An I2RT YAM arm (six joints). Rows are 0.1 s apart.
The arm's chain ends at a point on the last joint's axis. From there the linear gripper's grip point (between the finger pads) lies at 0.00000 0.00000 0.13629 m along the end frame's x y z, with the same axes.
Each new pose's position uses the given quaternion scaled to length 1; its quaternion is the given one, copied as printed.
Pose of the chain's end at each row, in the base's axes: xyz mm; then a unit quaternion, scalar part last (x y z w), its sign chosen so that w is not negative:
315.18, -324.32, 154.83, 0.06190, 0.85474, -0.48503, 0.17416
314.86, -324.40, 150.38, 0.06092, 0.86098, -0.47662, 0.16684
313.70, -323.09, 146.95, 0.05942, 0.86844, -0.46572, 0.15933
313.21, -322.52, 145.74, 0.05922, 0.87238, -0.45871, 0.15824
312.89, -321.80, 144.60, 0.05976, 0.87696, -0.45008, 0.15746
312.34, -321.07, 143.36, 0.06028, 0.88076, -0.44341, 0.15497
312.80, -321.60, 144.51, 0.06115, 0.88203, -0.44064, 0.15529
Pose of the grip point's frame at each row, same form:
347.57, -440.26, 90.93, 0.06190, 0.85474, -0.48503, 0.17416
346.10, -439.03, 83.60, 0.06092, 0.86098, -0.47662, 0.16684
343.87, -435.92, 76.70, 0.05942, 0.86844, -0.46572, 0.15933
343.43, -434.15, 73.63, 0.05922, 0.87238, -0.45871, 0.15824
343.20, -431.95, 70.29, 0.05976, 0.87696, -0.45008, 0.15746
342.26, -430.07, 67.21, 0.06028, 0.88076, -0.44341, 0.15497
342.79, -430.13, 67.72, 0.06115, 0.88203, -0.44064, 0.15529

